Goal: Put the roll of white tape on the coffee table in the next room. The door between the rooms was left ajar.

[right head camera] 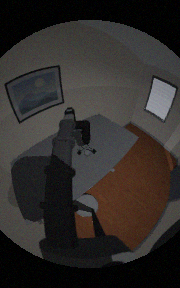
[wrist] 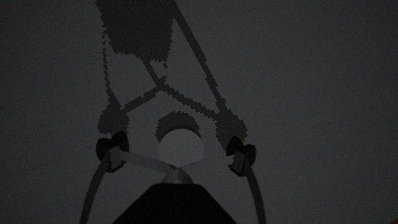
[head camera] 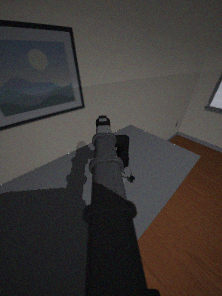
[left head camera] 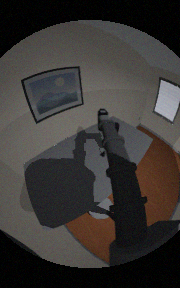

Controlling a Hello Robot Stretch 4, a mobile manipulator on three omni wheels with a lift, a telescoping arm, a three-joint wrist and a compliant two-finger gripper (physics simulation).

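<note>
The roll of white tape is a pale round disc on the grey table top. My gripper is open above the table, one fingertip to each side of the roll in the wrist view. The fingertips stand well apart from the roll, with no contact visible. The gripper's shadow falls on the table beyond the roll. In the head camera view the arm hides most of the gripper, and the roll cannot be made out there. The coffee table cannot be identified.
A framed picture hangs on the wall behind the table. A window is at the right. Wooden floor lies along the table's right edge. A pale round object shows low beside the arm.
</note>
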